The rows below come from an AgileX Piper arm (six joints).
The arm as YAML. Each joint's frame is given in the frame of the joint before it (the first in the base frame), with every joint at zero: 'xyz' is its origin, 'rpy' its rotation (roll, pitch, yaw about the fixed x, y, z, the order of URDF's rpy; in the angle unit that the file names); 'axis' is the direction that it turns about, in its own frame. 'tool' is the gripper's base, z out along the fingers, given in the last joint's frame.
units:
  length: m
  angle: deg
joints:
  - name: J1
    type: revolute
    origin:
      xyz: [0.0, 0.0, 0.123]
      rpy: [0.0, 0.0, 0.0]
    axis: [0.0, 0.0, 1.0]
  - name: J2
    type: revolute
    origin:
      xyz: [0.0, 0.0, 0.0]
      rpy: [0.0, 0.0, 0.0]
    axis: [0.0, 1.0, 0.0]
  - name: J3
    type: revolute
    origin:
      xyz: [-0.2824, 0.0, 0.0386]
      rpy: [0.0, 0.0, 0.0]
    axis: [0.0, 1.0, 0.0]
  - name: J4
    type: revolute
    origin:
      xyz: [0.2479, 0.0, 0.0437]
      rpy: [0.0, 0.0, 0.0]
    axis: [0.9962, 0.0, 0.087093]
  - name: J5
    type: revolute
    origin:
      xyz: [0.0, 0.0, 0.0]
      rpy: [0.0, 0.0, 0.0]
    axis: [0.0, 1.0, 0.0]
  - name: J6
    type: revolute
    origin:
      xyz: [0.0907, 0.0, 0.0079]
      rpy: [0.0, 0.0, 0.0]
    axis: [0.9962, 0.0, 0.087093]
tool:
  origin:
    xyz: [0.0, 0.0, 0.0]
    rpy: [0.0, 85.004, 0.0]
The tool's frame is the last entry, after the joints.
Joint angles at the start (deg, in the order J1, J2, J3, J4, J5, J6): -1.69, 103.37, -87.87, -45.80, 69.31, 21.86
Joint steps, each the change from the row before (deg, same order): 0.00, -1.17, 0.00, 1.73, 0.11, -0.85; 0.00, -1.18, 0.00, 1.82, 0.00, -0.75; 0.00, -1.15, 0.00, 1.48, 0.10, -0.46; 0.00, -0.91, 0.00, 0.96, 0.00, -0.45; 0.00, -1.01, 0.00, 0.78, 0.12, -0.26; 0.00, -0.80, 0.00, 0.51, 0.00, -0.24; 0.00, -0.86, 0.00, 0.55, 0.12, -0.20; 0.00, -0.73, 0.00, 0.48, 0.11, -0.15
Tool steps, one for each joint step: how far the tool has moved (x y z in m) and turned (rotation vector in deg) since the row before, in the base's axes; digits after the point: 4 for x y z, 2 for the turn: -0.0041, 0.0019, 0.0058, 1.48, -0.57, 0.23; -0.0041, 0.0021, 0.0057, 1.59, -0.75, 0.27; -0.0041, 0.0017, 0.0058, 1.32, -0.83, 0.08; -0.0032, 0.0012, 0.0048, 0.81, -0.66, 0.23; -0.0038, 0.0010, 0.0055, 0.67, -0.78, 0.04; -0.0029, 0.0007, 0.0045, 0.42, -0.67, 0.14; -0.0034, 0.0007, 0.0047, 0.47, -0.66, 0.04; -0.0029, 0.0006, 0.0039, 0.41, -0.57, 0.02
